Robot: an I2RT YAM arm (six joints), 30 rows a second.
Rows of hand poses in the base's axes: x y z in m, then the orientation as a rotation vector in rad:
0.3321, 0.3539, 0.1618, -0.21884, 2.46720, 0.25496
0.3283, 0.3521, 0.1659, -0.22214, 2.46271, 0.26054
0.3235, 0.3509, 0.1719, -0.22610, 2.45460, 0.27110
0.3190, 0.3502, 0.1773, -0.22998, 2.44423, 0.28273
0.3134, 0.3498, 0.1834, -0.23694, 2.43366, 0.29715
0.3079, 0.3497, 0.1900, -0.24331, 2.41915, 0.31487
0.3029, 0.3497, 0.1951, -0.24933, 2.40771, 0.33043
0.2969, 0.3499, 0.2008, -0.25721, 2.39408, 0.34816
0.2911, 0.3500, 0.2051, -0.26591, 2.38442, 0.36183
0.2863, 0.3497, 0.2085, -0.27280, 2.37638, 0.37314
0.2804, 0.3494, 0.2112, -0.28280, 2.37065, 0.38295
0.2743, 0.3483, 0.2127, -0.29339, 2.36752, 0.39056
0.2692, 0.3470, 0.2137, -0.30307, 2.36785, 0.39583
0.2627, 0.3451, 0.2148, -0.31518, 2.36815, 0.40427
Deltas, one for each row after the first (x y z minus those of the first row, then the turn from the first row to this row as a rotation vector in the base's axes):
-0.0038, -0.0018, 0.0041, 0.00375, -0.00367, 0.00373
-0.0086, -0.0030, 0.0101, 0.01139, -0.01017, 0.00916
-0.0131, -0.0037, 0.0155, 0.02014, -0.01869, 0.01480
-0.0187, -0.0041, 0.0216, 0.03016, -0.02694, 0.02342
-0.0242, -0.0042, 0.0282, 0.04329, -0.03844, 0.03247
-0.0292, -0.0042, 0.0333, 0.05455, -0.04716, 0.04080
-0.0352, -0.0040, 0.0390, 0.06726, -0.05755, 0.05108
-0.0410, -0.0039, 0.0433, 0.07628, -0.06461, 0.06098
-0.0458, -0.0042, 0.0467, 0.08385, -0.07044, 0.06898
-0.0517, -0.0045, 0.0494, 0.08919, -0.07418, 0.07888
-0.0578, -0.0056, 0.0509, 0.09239, -0.07571, 0.08864
-0.0629, -0.0069, 0.0519, 0.09360, -0.07425, 0.09709
-0.0694, -0.0088, 0.0530, 0.09644, -0.07213, 0.10814

